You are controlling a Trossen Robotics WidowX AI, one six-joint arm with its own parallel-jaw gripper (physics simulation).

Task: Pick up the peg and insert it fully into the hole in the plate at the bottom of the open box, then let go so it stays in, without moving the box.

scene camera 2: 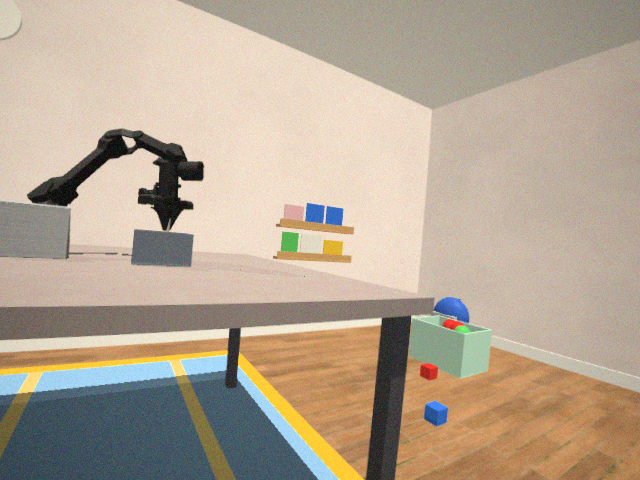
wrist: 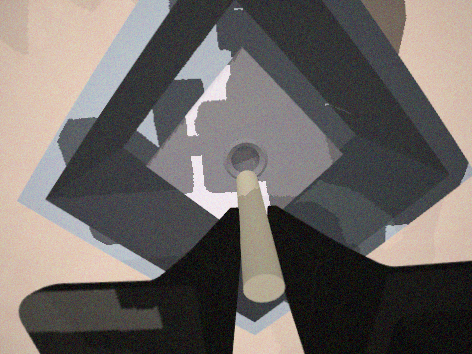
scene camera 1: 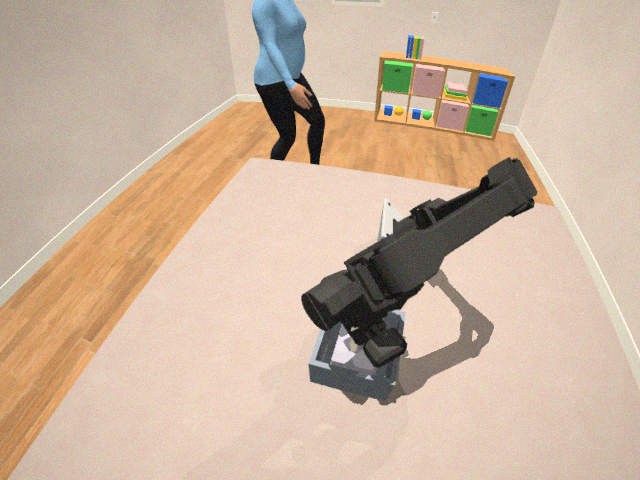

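Where they show: gripper, fingertip midpoint: [scene camera 2: 166, 230] [wrist: 253, 215] [scene camera 1: 355, 338]; arm's base, origin of the base link: [scene camera 2: 42, 221].
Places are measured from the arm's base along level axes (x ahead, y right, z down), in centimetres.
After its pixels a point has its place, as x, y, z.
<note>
The beige cylindrical peg [scene camera 1: 353, 345] {32.3, 9.2, 0.9} [scene camera 2: 168, 224] {31.7, 10.0, -2.3} [wrist: 257, 240] {31.2, 8.8, -2.7} is held between the fingers of my gripper [scene camera 2: 166, 227] {31.5, 9.1, -0.3} [wrist: 253, 215] {31.5, 9.1, -0.3}, which is shut on it. The peg's far end shows beside the near rim of the round hole [wrist: 245, 157] in the wrist view; its height over the plate cannot be told. The pale plate [scene camera 1: 342, 355] {33.2, 11.0, 4.1} [wrist: 285, 115] {31.0, 4.4, 4.1} lies at the bottom of the open blue-grey box [scene camera 1: 351, 379] {38.7, 8.8, 2.3} [scene camera 2: 162, 249] {29.3, 15.9, 5.1} [wrist: 115, 220] {26.0, 14.5, 1.4}. In scene camera 2 the fingertips are close to the height of the box's top edge, and the near wall hides the inside.
The box walls surround the plate on all sides. The arm's grey base block [scene camera 2: 36, 229] {-0.7, 5.2, 2.3} stands on the table [scene camera 1: 217, 310] {24.4, 43.0, 9.9} [scene camera 2: 217, 312] {27.3, 67.9, 11.2}, left of the box in scene camera 2. A person [scene camera 1: 281, 46] stands beyond the table's far edge, near a shelf unit [scene camera 1: 444, 60].
</note>
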